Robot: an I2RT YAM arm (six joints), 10 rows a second.
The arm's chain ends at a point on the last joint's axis. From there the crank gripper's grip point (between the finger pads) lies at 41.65 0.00 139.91 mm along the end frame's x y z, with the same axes.
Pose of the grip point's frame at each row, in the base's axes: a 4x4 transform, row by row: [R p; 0 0 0 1], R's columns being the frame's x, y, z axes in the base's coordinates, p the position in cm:
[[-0.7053 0.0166 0.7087 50.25], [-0.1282 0.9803 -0.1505 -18.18], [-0.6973 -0.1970 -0.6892 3.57], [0 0 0 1]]
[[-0.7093 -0.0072 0.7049 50.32], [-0.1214 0.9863 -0.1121 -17.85], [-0.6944 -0.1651 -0.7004 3.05], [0 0 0 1]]
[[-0.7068 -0.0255 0.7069 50.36], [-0.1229 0.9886 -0.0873 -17.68], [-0.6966 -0.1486 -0.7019 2.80], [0 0 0 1]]
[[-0.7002 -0.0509 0.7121 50.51], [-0.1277 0.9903 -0.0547 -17.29], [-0.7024 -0.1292 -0.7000 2.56], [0 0 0 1]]
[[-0.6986 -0.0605 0.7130 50.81], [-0.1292 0.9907 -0.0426 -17.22], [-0.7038 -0.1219 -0.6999 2.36], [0 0 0 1]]
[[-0.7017 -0.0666 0.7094 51.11], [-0.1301 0.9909 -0.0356 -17.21], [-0.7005 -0.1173 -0.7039 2.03], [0 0 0 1]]
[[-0.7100 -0.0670 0.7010 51.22], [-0.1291 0.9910 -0.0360 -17.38], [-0.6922 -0.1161 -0.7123 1.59], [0 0 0 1]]
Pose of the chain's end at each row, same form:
[[-0.7053 0.0166 0.7087 43.27], [-0.1282 0.9803 -0.1505 -15.54], [-0.6973 -0.1970 -0.6892 16.12], [0 0 0 1]]
[[-0.7093 -0.0072 0.7049 43.41], [-0.1214 0.9863 -0.1121 -15.78], [-0.6944 -0.1651 -0.7004 15.74], [0 0 0 1]]
[[-0.7068 -0.0255 0.7069 43.41], [-0.1229 0.9886 -0.0873 -15.95], [-0.6966 -0.1486 -0.7019 15.52], [0 0 0 1]]
[[-0.7002 -0.0509 0.7121 43.46], [-0.1277 0.9903 -0.0547 -15.99], [-0.7024 -0.1292 -0.7000 15.28], [0 0 0 1]]
[[-0.6986 -0.0605 0.7130 43.74], [-0.1292 0.9907 -0.0426 -16.09], [-0.7038 -0.1219 -0.6999 15.08], [0 0 0 1]]
[[-0.7017 -0.0666 0.7094 44.11], [-0.1301 0.9909 -0.0356 -16.17], [-0.7005 -0.1173 -0.7039 14.80], [0 0 0 1]]
[[-0.7100 -0.0670 0.7010 44.37], [-0.1291 0.9910 -0.0360 -16.34], [-0.6922 -0.1161 -0.7123 14.44], [0 0 0 1]]

